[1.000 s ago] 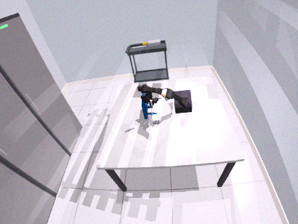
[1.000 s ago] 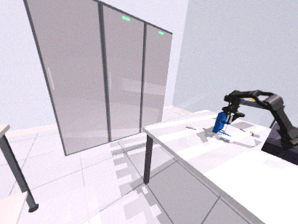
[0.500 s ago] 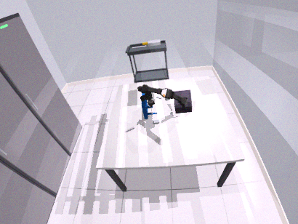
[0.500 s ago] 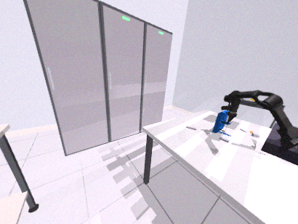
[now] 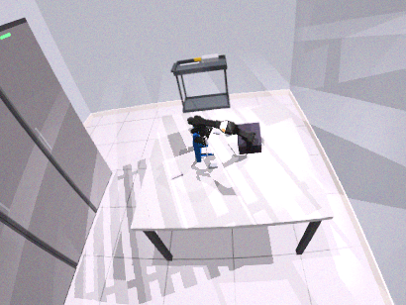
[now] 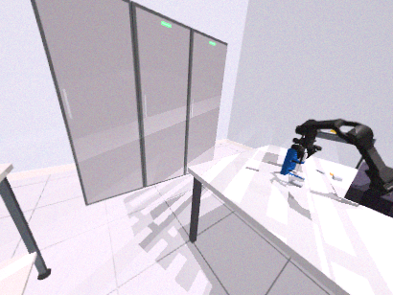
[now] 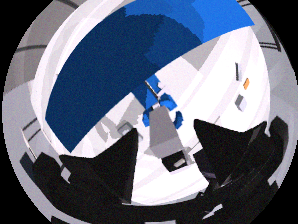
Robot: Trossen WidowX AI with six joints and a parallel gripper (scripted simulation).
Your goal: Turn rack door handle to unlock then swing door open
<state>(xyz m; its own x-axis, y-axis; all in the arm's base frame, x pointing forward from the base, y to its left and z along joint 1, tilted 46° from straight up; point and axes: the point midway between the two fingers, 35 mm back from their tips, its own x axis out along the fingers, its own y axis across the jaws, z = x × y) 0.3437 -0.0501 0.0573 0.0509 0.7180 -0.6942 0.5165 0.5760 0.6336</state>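
Now: the handle bar 20 mm below my gripper tip and 10 mm to the right of it.
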